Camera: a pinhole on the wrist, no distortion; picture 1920 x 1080 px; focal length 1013.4 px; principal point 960.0 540.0 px. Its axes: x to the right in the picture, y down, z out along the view. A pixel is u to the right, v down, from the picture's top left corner.
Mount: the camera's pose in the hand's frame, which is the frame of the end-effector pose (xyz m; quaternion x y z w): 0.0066 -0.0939 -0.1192 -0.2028 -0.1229 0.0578 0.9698
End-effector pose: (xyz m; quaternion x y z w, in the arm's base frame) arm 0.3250 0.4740 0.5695 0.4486 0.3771 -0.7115 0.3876
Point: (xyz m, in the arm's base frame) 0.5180 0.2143 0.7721
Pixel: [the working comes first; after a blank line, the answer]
In the camera's frame: -0.0613 0.1768 0.4853

832.0 909.3
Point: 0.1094 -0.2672 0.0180
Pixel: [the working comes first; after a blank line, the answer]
In the camera's frame: 0.8982 -0.0352 0.5288

outside the picture
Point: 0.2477 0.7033 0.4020
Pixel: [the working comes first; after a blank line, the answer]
In the camera's frame: 0.0891 0.0018 -0.1439

behind the camera
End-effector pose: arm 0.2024 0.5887 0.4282 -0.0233 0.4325 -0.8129 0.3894
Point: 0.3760 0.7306 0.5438
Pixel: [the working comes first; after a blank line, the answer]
In the camera's frame: -0.1995 0.0158 0.2350

99.8 607.9
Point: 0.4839 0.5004 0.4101
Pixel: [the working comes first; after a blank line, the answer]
In the camera's frame: -0.0255 0.1777 0.3963

894.9 994.3
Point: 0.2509 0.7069 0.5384
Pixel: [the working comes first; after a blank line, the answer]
In the camera's frame: -0.1170 -0.0362 0.1529

184.0 299.9
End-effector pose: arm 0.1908 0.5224 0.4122 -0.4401 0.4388 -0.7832 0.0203
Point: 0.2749 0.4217 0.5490
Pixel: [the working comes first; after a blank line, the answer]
In the camera's frame: 0.1375 -0.0909 0.2373

1546.9 152.1
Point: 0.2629 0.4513 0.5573
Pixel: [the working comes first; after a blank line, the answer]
In the camera's frame: 0.1291 -0.0981 0.2063

1594.3 57.8
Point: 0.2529 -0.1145 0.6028
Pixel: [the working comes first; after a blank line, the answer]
In the camera's frame: 0.5260 0.0197 0.5947

1856.2 573.6
